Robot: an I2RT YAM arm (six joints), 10 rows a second.
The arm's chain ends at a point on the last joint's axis. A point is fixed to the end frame.
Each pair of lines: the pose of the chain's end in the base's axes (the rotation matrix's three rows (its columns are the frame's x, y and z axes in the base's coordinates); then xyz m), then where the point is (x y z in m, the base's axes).
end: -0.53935 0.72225 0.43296; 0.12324 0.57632 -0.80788; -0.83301 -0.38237 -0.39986; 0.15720 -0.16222 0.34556
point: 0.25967 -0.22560 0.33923
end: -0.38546 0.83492 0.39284; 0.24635 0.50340 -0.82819; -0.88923 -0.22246 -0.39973; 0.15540 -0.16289 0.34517
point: 0.24953 -0.23829 0.34848
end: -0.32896 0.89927 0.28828; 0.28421 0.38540 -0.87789; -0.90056 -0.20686 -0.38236; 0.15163 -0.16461 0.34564
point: 0.23481 -0.25178 0.35193
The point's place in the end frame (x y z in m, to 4 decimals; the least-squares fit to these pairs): -0.0578 0.0399 0.0981
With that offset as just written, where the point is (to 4 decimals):
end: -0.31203 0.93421 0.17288; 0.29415 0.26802 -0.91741; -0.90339 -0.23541 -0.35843; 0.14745 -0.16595 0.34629
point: 0.2197 -0.2623 0.3540
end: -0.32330 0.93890 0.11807; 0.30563 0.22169 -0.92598; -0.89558 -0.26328 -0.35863; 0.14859 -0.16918 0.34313
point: 0.2163 -0.2688 0.3492
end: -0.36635 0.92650 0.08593; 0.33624 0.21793 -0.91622; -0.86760 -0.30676 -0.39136; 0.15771 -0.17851 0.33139
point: 0.2243 -0.2791 0.3309
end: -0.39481 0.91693 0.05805; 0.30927 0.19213 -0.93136; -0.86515 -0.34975 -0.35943; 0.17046 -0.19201 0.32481
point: 0.2356 -0.2936 0.3256
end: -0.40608 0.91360 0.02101; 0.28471 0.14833 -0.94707; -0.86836 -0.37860 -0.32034; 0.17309 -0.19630 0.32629
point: 0.2351 -0.2997 0.3299
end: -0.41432 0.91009 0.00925; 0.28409 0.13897 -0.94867; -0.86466 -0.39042 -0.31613; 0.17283 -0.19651 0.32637
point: 0.2340 -0.3005 0.3298
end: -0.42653 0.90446 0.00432; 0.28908 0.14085 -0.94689; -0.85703 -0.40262 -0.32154; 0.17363 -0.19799 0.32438
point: 0.2348 -0.3020 0.3263
